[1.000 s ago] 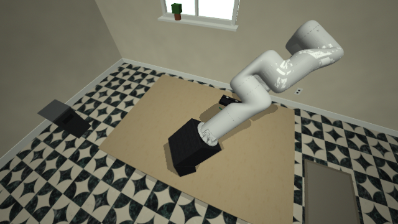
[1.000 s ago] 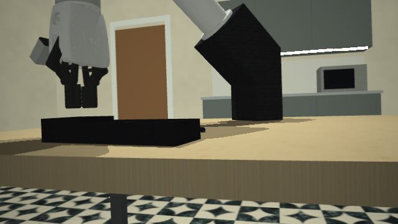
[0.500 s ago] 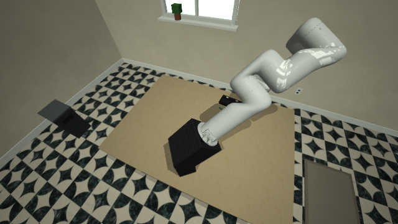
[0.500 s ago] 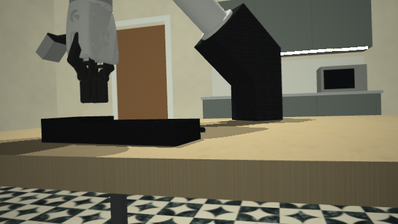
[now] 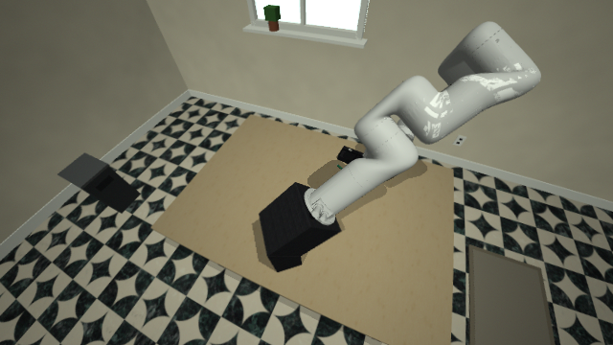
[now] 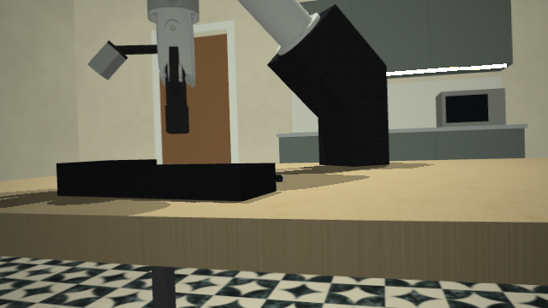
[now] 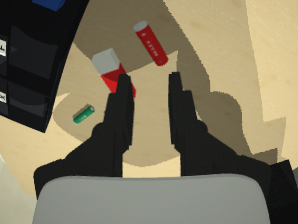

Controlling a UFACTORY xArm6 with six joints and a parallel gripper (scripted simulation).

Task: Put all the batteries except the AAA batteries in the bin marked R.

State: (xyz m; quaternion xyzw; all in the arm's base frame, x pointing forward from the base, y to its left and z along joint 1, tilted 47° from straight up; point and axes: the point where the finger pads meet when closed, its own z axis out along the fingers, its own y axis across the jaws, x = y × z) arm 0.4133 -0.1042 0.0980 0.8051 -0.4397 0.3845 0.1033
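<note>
Right now my hand is 90 mm above the red battery. Also, from my hand: black bin: 120 mm ahead, 80 mm below, 40 mm to the left; then blue block battery: 100 mm ahead, 80 mm below, 50 mm to the right; then red thing: 90 mm below, 50 mm to the left, 30 mm ahead.
</note>
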